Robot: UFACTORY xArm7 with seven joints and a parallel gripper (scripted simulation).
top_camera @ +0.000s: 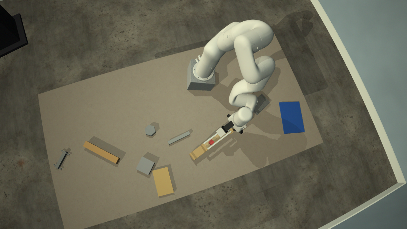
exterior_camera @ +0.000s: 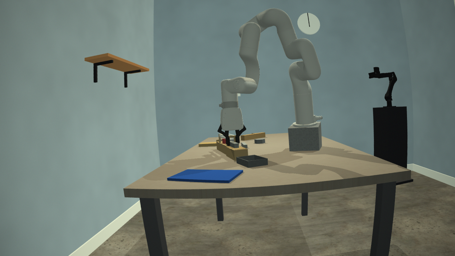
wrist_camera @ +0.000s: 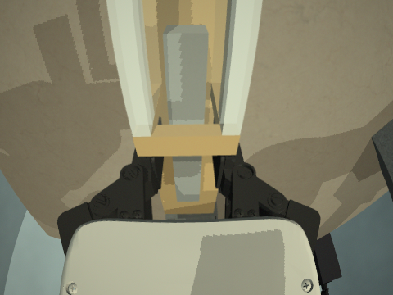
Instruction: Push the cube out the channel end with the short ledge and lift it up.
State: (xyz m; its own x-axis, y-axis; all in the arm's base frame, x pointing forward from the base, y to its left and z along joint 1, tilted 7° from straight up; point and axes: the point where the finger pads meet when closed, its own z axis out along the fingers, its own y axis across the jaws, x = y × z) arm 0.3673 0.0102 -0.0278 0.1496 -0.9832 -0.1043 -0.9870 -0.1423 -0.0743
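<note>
The channel lies 20 mm ahead of my hand, 120 mm to the right of it and 10 mm below it. The rest, counted from my hand: tan plate 90 mm ahead, 510 mm to the right, 60 mm below; blue mat 130 mm ahead, 410 mm to the left, 70 mm below; dark tray 50 mm behind, 250 mm to the left, 60 mm below.
</note>
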